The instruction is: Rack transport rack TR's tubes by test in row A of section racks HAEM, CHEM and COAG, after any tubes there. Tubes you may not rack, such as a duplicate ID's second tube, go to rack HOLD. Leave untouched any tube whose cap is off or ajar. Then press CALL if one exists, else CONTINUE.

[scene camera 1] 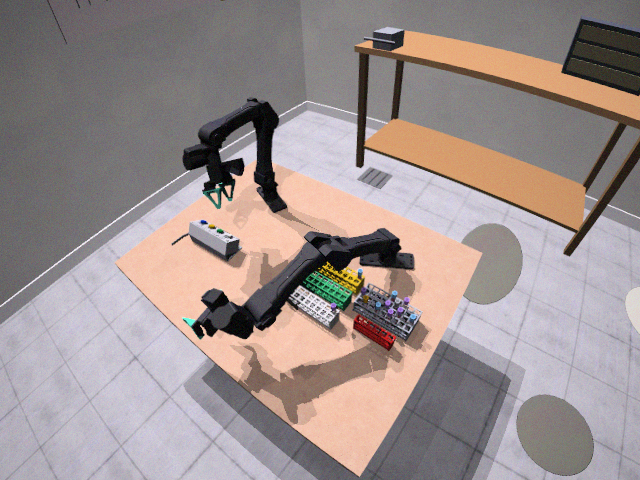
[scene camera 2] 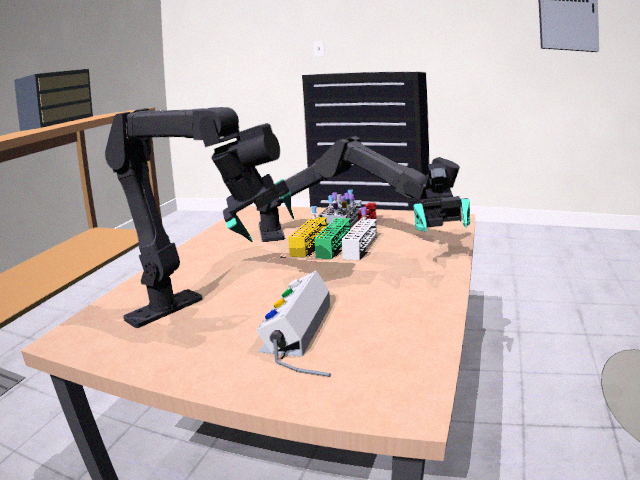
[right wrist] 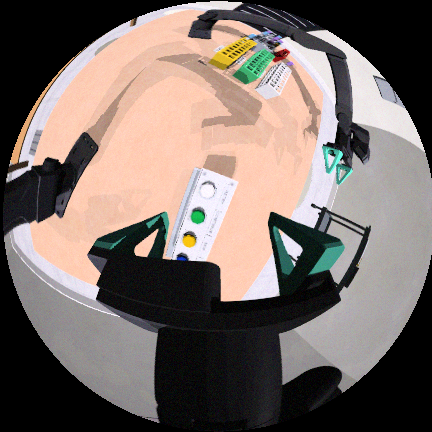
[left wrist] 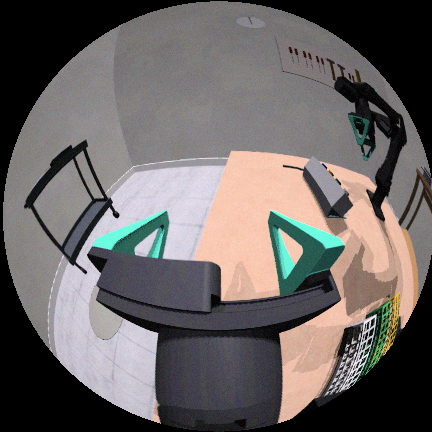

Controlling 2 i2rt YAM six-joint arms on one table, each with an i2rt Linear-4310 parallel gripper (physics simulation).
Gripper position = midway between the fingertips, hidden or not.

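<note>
My left gripper (scene camera 2: 446, 227) is open and holds nothing; the right wrist view also shows the left gripper (right wrist: 332, 178). My right gripper (scene camera 2: 272, 229), likewise open and empty, is visible in the left wrist view too, the right gripper (left wrist: 362, 153). A grey button box (right wrist: 207, 195) is present, and the left wrist view shows the box (left wrist: 334, 201) as well.
</note>
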